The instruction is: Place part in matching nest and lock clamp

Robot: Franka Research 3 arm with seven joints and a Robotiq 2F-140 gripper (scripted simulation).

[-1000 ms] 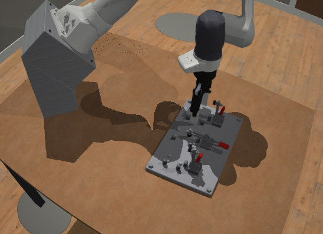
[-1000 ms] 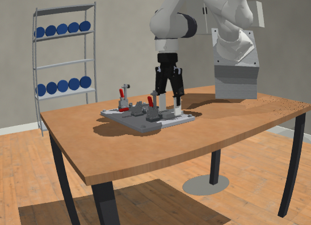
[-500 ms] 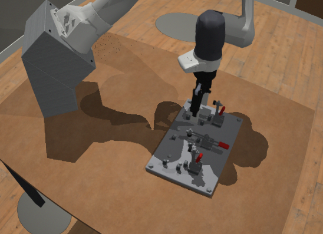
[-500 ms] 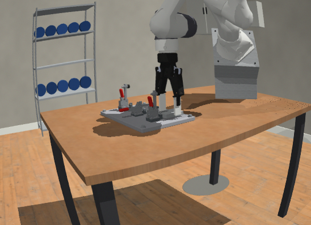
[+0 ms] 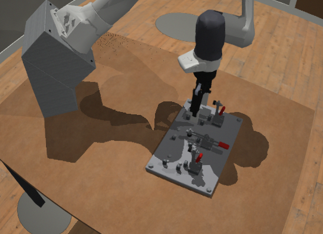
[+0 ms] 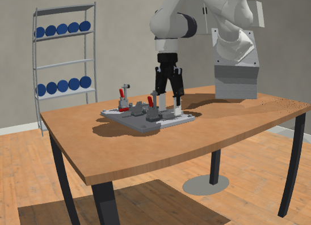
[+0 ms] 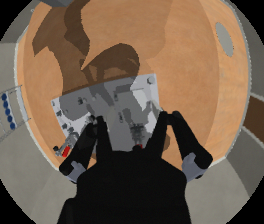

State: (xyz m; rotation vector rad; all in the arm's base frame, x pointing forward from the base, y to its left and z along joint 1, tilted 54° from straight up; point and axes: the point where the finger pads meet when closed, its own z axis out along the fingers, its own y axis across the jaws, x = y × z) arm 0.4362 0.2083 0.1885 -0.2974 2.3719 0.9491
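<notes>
Now: hand 30 mm above the flat grey block. Round my hand: toggle clamp: 120 mm ahead, 70 mm to the right, 10 mm below; grey fixture plate: 90 mm ahead, 80 mm to the right, 50 mm below.
</notes>
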